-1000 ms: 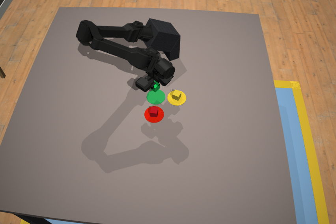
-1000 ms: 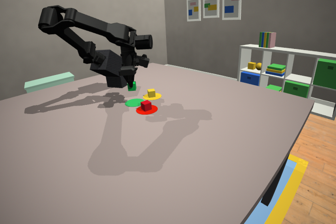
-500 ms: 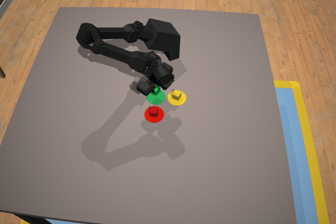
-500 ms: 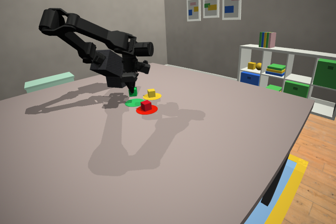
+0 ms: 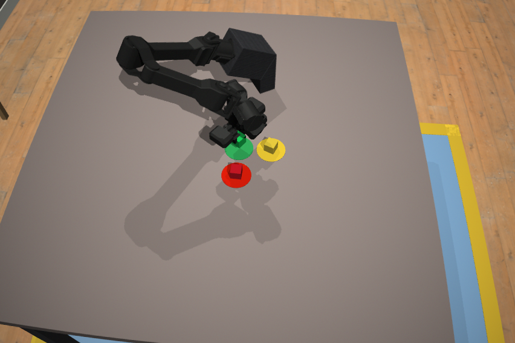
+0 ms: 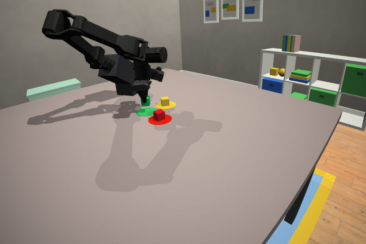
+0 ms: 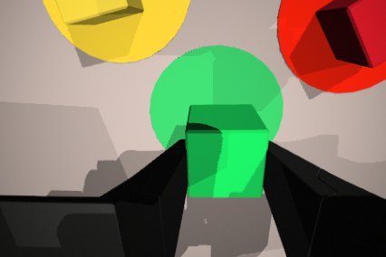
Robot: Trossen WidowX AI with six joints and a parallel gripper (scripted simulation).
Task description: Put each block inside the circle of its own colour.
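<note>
Right now my hand is 8 cm above the green circle. The rest, counted from my hand: green block: 4 cm below; then yellow block: 10 cm to the left, 7 cm below, 2 cm ahead; then red block: 9 cm ahead, 7 cm below, 3 cm to the right.
</note>
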